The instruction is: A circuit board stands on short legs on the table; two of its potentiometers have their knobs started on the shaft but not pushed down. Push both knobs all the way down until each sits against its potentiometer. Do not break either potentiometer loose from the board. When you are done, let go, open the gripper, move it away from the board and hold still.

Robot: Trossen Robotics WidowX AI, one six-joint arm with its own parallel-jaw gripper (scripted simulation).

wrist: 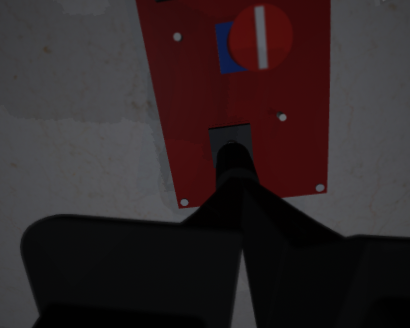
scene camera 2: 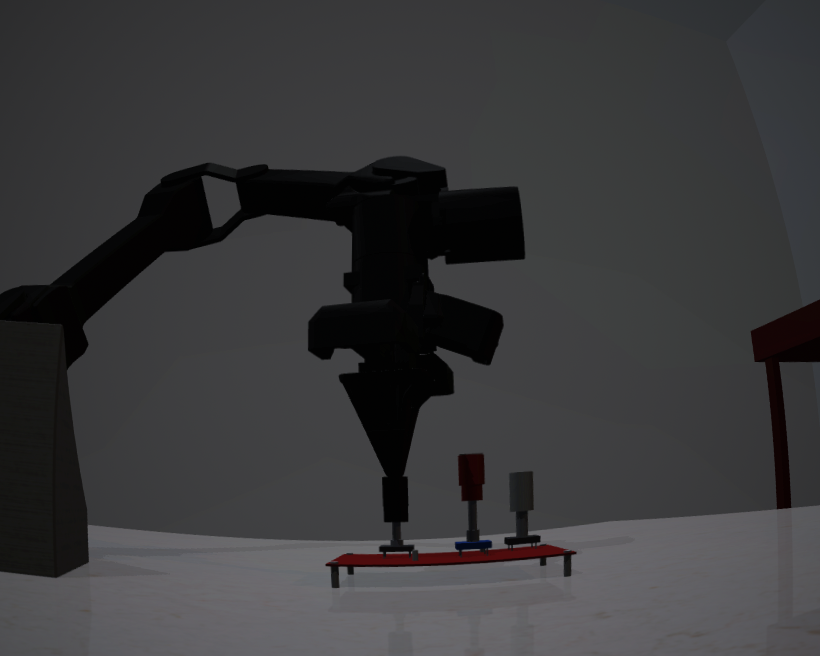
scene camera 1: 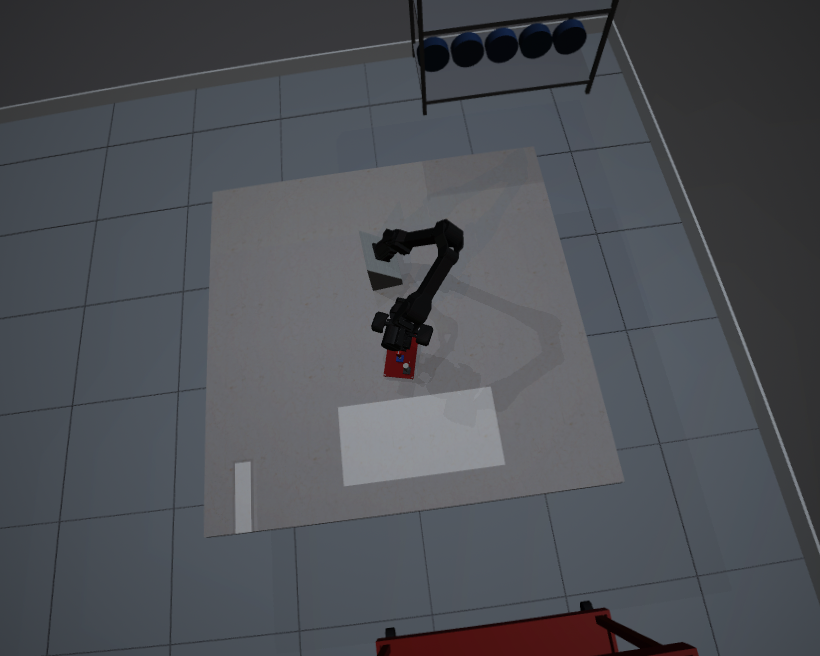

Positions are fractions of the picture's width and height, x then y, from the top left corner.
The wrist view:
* my gripper: 0.58, 0.57
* black knob: 0.57, 0.49
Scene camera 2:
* my gripper: 0.48, 0.73
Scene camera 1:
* my gripper: 0.49, 0.52
